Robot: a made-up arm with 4 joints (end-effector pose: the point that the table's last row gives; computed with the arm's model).
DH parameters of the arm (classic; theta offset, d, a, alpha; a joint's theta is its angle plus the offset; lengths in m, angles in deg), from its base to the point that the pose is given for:
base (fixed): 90 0.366 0.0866 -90
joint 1: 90 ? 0.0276 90
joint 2: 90 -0.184 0.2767 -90
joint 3: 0 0.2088 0.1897 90
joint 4: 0 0.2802 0.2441 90
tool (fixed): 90 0.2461 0 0
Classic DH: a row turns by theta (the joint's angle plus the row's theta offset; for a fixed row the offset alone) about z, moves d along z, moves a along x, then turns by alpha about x.
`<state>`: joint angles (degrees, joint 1 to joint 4).
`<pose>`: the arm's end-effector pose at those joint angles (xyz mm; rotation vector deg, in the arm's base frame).
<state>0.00 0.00 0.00 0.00</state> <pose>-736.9 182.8 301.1 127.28 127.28 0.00</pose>
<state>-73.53 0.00 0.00 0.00</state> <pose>-736.9 176.1 439.9 -81.23 -81.23 -60.69</pose>
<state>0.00 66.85 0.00 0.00</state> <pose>-340.0 182.8 977.0 -85.96 -85.96 56.73</pose>
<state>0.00 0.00 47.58 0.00</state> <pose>-802.6 -228.6 301.1 65.12 167.81 0.00</pose>
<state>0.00 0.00 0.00 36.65</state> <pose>-835.5 182.8 495.5 -106.24 -106.24 35.19</pose>
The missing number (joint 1, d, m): 0.0264
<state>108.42 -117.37 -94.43 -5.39</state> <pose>10.4 51.1 164.2 44.76 94.30 78.66</pose>
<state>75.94 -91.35 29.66 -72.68</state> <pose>81.4 -352.7 208.6 -69.19 84.89 47.31</pose>
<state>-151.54 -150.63 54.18 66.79</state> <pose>509.0 809.8 786.9 -123.71 3.27 -56.05</pose>
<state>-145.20 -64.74 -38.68 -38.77</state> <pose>-22.1 134.5 743.1 -90.04 69.47 -48.95</pose>
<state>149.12 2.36 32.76 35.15</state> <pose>-894.4 369.2 352.7 40.17 -6.19 -127.56</pose>
